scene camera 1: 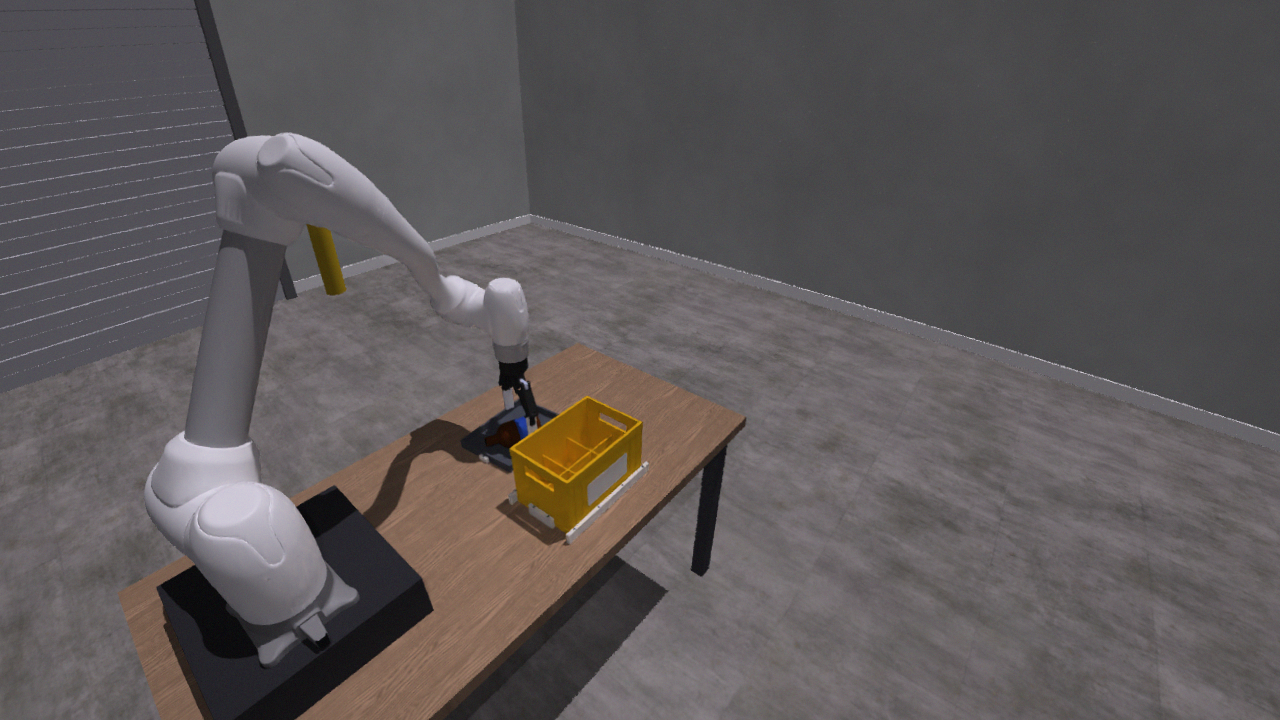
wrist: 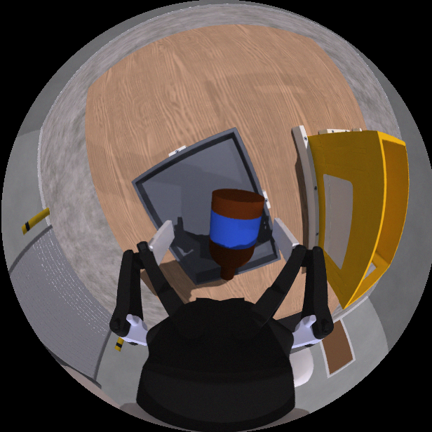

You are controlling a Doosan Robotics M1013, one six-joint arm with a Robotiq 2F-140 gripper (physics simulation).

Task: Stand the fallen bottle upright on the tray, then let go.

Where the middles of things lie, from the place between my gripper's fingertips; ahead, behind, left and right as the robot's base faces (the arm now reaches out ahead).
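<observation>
Brown bottle point(scene camera 1: 508, 434) visible to me: 30 mm behind my hand, 10 mm to the right of it, 20 mm below it.
</observation>
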